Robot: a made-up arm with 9 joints. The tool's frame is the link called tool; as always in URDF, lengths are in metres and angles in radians.
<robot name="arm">
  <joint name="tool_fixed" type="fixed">
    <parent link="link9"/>
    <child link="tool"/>
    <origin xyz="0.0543 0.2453 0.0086"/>
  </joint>
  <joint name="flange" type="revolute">
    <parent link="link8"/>
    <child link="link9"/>
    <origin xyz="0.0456 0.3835 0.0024"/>
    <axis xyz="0 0 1"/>
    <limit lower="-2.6" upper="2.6"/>
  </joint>
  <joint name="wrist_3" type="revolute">
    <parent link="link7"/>
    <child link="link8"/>
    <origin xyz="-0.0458 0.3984 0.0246"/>
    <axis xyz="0 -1 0"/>
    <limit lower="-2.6" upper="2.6"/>
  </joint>
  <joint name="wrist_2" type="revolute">
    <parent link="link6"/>
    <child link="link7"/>
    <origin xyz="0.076 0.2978 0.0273"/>
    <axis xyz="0 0 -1"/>
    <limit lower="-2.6" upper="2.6"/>
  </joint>
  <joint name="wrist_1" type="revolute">
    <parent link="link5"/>
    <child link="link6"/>
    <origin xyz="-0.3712 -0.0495 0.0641"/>
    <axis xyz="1 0 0"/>
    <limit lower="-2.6" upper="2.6"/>
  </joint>
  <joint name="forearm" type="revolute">
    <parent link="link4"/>
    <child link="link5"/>
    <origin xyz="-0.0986 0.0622 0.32"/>
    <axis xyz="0 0 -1"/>
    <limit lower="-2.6" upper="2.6"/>
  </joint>
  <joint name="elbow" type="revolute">
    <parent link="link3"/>
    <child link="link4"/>
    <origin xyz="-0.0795 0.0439 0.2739"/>
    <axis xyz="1 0 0"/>
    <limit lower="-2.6" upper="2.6"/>
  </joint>
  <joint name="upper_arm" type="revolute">
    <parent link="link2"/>
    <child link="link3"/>
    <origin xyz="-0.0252 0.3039 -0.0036"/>
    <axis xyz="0 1 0"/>
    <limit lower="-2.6" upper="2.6"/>
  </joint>
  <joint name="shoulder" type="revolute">
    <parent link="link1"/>
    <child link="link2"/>
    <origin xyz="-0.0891 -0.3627 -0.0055"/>
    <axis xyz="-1 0 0"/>
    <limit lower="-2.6" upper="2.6"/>
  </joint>
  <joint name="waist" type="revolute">
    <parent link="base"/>
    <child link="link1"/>
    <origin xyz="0 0 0.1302"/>
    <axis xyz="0 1 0"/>
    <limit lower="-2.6" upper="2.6"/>
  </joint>
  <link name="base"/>
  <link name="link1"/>
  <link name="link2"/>
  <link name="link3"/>
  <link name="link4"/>
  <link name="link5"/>
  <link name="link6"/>
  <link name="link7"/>
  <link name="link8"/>
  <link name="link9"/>
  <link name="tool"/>
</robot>
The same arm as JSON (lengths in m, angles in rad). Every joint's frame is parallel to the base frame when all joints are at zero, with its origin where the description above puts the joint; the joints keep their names.
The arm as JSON. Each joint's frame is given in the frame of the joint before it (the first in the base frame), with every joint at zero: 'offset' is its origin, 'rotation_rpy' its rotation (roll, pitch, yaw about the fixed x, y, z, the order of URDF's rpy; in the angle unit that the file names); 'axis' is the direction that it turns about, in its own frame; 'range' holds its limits. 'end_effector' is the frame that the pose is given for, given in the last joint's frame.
{"length_unit": "m", "angle_unit": "rad", "chain": [
  {"id": "waist", "offset": [0.0, 0.0, 0.1302], "rotation_rpy": [0.0, 0.0, 0.0], "axis": [0.0, 1.0, 0.0], "range": [-2.6, 2.6]},
  {"id": "shoulder", "offset": [-0.0891, -0.3627, -0.0055], "rotation_rpy": [0.0, 0.0, 0.0], "axis": [-1.0, 0.0, 0.0], "range": [-2.6, 2.6]},
  {"id": "upper_arm", "offset": [-0.0252, 0.3039, -0.0036], "rotation_rpy": [0.0, 0.0, 0.0], "axis": [0.0, 1.0, 0.0], "range": [-2.6, 2.6]},
  {"id": "elbow", "offset": [-0.0795, 0.0439, 0.2739], "rotation_rpy": [0.0, 0.0, 0.0], "axis": [1.0, 0.0, 0.0], "range": [-2.6, 2.6]},
  {"id": "forearm", "offset": [-0.0986, 0.0622, 0.32], "rotation_rpy": [0.0, 0.0, 0.0], "axis": [0.0, 0.0, -1.0], "range": [-2.6, 2.6]},
  {"id": "wrist_1", "offset": [-0.3712, -0.0495, 0.0641], "rotation_rpy": [0.0, 0.0, 0.0], "axis": [1.0, 0.0, 0.0], "range": [-2.6, 2.6]},
  {"id": "wrist_2", "offset": [0.076, 0.2978, 0.0273], "rotation_rpy": [0.0, 0.0, 0.0], "axis": [0.0, 0.0, -1.0], "range": [-2.6, 2.6]},
  {"id": "wrist_3", "offset": [-0.0458, 0.3984, 0.0246], "rotation_rpy": [0.0, 0.0, 0.0], "axis": [0.0, -1.0, 0.0], "range": [-2.6, 2.6]},
  {"id": "flange", "offset": [0.0456, 0.3835, 0.0024], "rotation_rpy": [0.0, 0.0, 0.0], "axis": [0.0, 0.0, 1.0], "range": [-2.6, 2.6]}
], "end_effector": {"offset": [0.0543, 0.2453, 0.0086], "rotation_rpy": [0.0, 0.0, 0.0]}}

